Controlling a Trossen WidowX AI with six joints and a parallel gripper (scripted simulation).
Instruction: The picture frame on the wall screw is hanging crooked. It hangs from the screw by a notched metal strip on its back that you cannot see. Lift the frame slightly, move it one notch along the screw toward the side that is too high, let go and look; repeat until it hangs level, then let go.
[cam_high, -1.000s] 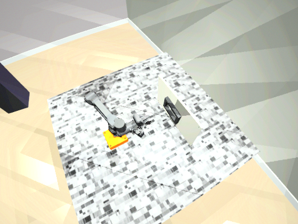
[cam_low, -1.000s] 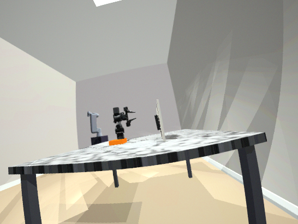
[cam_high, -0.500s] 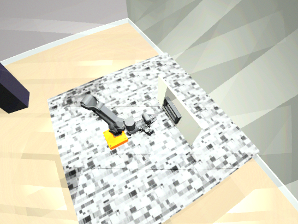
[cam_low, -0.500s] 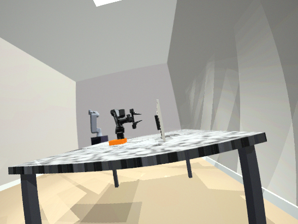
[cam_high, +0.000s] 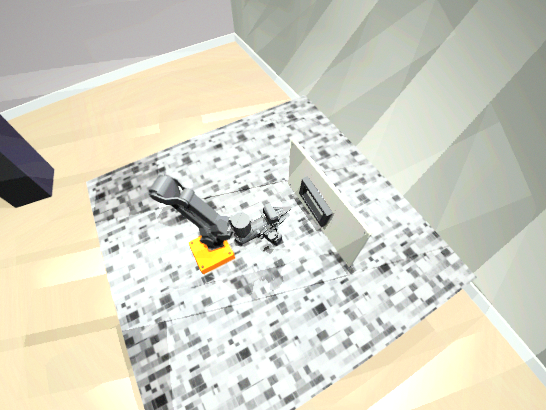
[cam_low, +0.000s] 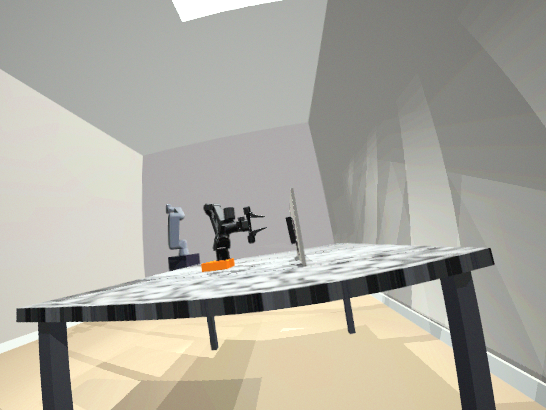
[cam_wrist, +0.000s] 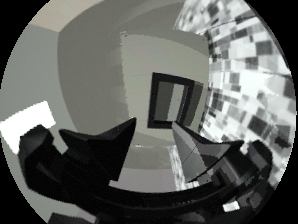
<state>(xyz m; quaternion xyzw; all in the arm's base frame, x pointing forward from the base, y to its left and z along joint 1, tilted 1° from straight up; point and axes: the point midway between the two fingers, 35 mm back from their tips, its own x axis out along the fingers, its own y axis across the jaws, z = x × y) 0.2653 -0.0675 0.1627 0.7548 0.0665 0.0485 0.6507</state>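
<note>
The picture frame lies 12 cm ahead of my gripper tip, 5 cm below it and 3 cm to the left of it. From my gripper tip the other things lie so: wall panel (14 cm ahead, 6 cm below, 2 cm to the left).
</note>
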